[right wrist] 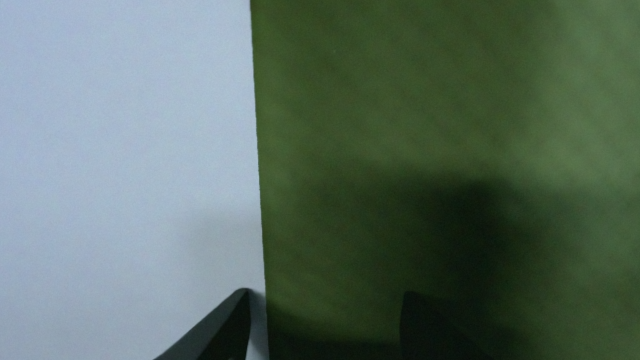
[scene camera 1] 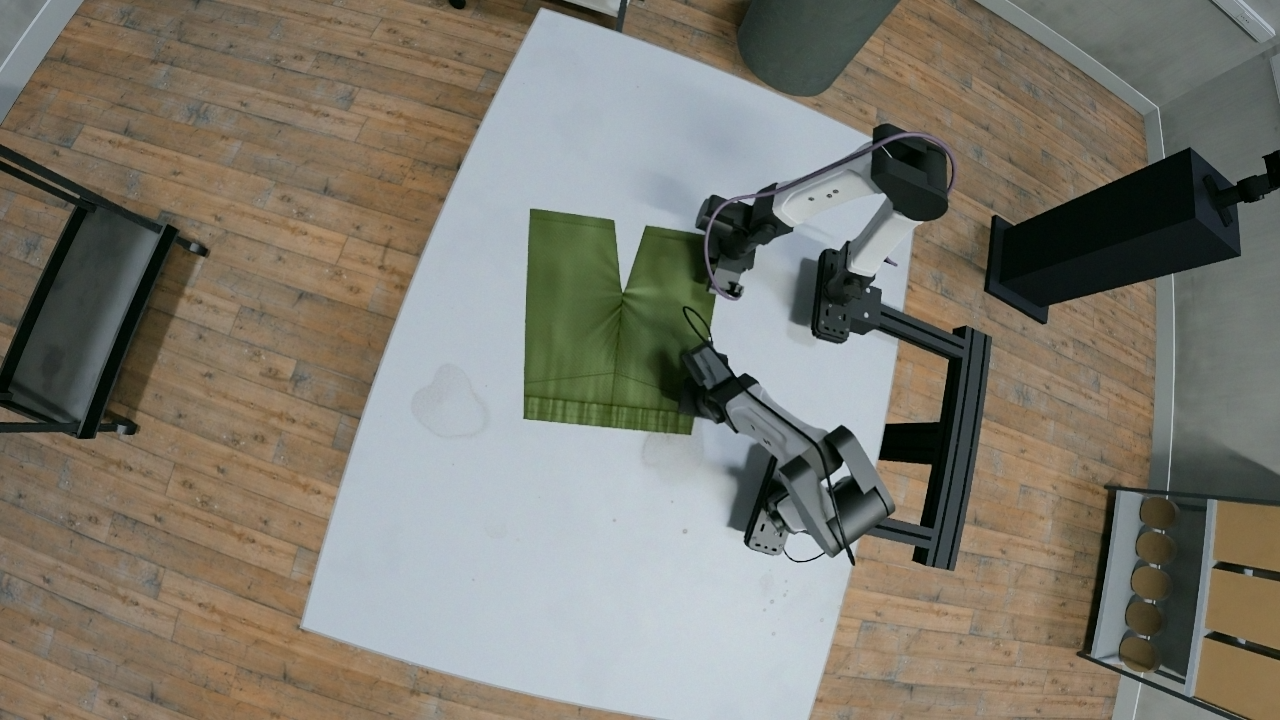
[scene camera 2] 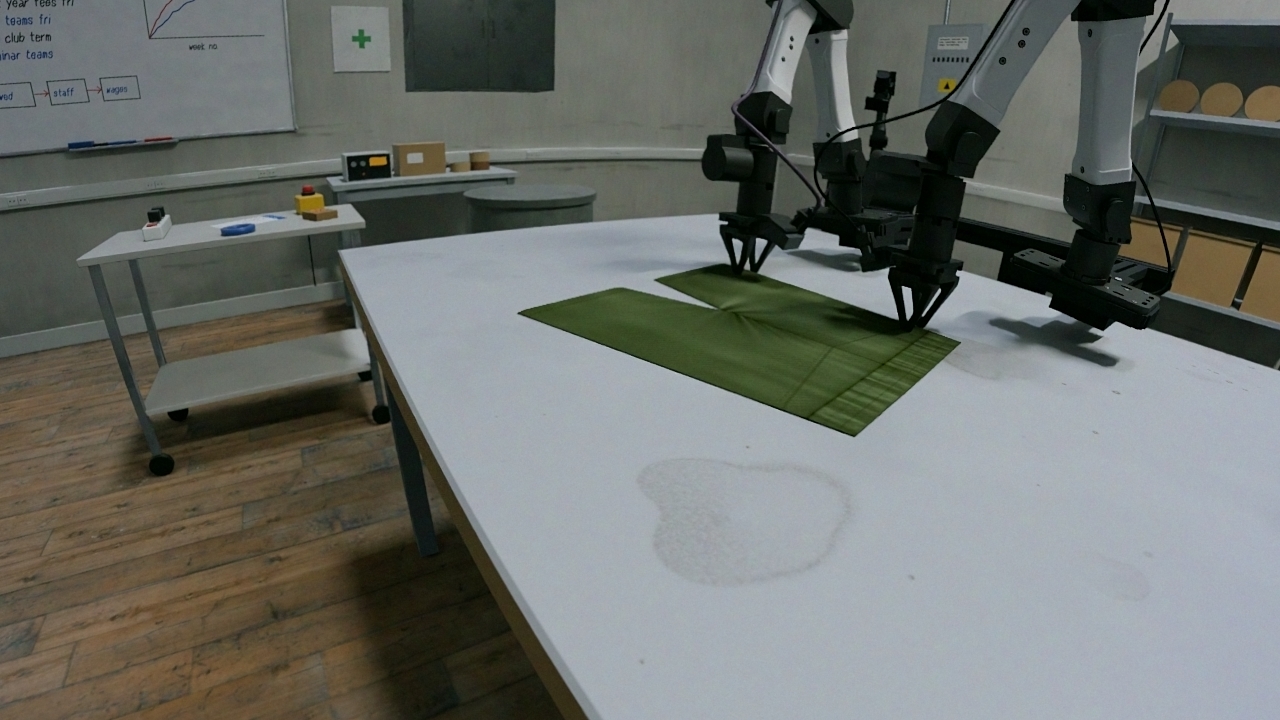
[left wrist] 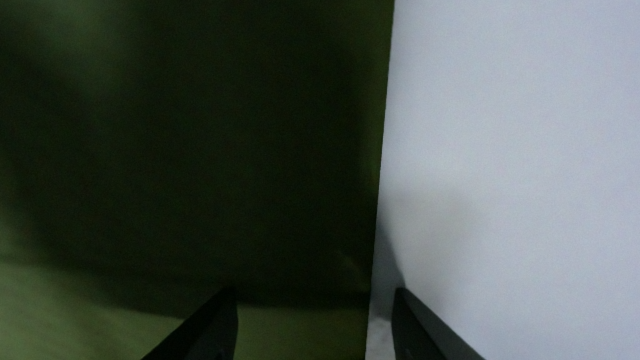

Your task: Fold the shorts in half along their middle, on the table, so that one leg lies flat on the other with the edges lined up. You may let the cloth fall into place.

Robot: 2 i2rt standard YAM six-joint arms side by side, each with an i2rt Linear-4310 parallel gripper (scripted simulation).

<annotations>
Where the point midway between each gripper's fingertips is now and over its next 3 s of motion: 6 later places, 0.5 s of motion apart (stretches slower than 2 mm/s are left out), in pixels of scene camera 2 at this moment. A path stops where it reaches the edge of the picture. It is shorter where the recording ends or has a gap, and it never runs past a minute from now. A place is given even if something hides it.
My left gripper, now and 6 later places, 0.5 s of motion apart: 912, 328; 910, 329; 909, 330; 905, 331; 901, 333; 897, 316; 897, 308
My right gripper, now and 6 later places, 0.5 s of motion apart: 745, 273; 742, 273; 740, 274; 738, 273; 725, 261; 722, 255; 724, 254
</annotations>
